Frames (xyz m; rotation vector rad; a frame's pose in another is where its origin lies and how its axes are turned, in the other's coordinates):
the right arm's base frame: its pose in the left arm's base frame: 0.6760 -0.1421 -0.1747 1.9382 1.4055 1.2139
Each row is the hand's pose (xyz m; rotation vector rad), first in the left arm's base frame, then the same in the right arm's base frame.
Working: the left arm's base frame: its pose in the right arm's base frame: 0.1360 -0.2693 -0.6455 -1.9382 -1.4055 -1.2139

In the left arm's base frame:
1: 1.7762 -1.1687 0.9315 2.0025 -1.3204 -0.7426
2: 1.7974 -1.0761 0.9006 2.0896 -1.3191 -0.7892
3: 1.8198 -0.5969 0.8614 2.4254 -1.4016 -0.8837
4: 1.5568 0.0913 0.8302 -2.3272 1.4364 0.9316
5: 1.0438 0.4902 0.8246 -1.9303 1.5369 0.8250
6: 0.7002 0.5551 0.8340 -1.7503 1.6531 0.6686
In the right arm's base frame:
1: -0.4107 1.8062 0.2386 -0.3395 -2.2157 1.4840
2: -0.3358 1.7585 0.2845 -0.2220 -2.1933 1.5267
3: 0.0904 1.5593 0.3860 0.1599 -2.0167 1.7636
4: 0.6852 1.1397 0.2679 0.6224 -1.8032 2.1290
5: 1.0016 0.7194 -0.1136 0.7914 -1.6248 2.5269
6: 1.0332 0.5243 -0.4022 -0.6936 1.3895 -2.6474

